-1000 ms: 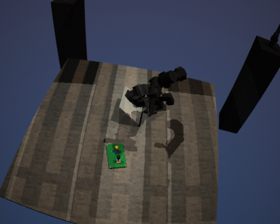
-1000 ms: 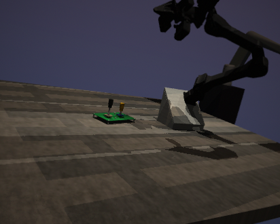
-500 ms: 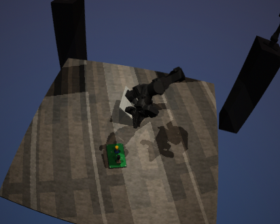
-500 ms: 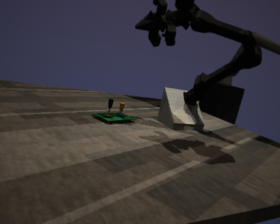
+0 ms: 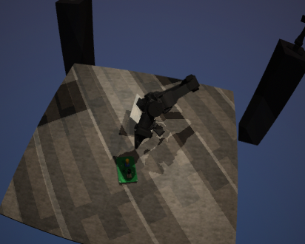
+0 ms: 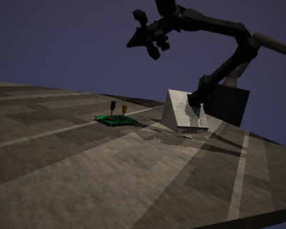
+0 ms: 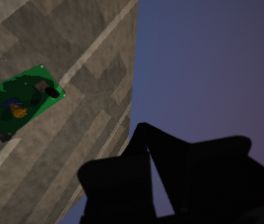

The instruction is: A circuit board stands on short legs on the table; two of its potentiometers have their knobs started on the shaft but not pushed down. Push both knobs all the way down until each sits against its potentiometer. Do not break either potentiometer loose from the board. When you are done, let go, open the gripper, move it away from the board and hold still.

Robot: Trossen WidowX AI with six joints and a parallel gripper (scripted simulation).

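The yellow knob is 60 mm behind my gripper tip, 60 mm to the right of it and 240 mm below it. Also, from my gripper tip: black knob 30 mm to the right, 230 mm below.
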